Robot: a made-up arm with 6 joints.
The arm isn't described. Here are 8 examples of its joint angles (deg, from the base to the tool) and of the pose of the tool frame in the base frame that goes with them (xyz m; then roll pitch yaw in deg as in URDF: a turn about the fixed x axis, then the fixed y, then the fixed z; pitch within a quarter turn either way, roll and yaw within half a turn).
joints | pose
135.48 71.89 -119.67 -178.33 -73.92 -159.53 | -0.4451 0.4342 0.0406 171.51 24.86 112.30
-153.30 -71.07 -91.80 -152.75 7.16 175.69 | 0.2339 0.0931 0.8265 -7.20 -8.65 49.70
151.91 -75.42 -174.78 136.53 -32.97 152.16 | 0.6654 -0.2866 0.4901 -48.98 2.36 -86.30
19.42 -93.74 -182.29 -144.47 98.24 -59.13 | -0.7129 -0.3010 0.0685 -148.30 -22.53 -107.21
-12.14 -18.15 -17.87 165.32 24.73 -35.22 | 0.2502 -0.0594 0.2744 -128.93 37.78 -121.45
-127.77 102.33 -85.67 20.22 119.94 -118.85 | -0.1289 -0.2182 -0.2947 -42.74 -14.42 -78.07
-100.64 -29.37 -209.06 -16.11 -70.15 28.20 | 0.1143 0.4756 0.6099 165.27 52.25 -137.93
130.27 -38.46 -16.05 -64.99 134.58 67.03 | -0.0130 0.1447 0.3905 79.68 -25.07 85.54
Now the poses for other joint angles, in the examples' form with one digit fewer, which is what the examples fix.
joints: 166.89 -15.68 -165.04 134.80 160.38 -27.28
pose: 0.156 -0.094 0.902 170.5 -16.7 -29.5
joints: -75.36 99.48 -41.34 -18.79 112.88 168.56
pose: -0.016 -0.052 -0.123 17.7 -6.7 -79.1
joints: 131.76 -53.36 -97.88 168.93 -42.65 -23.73
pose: 0.067 -0.049 0.815 -55.0 55.5 63.9
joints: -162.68 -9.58 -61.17 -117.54 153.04 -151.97
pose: -0.349 -0.031 0.610 -51.9 37.2 -19.8
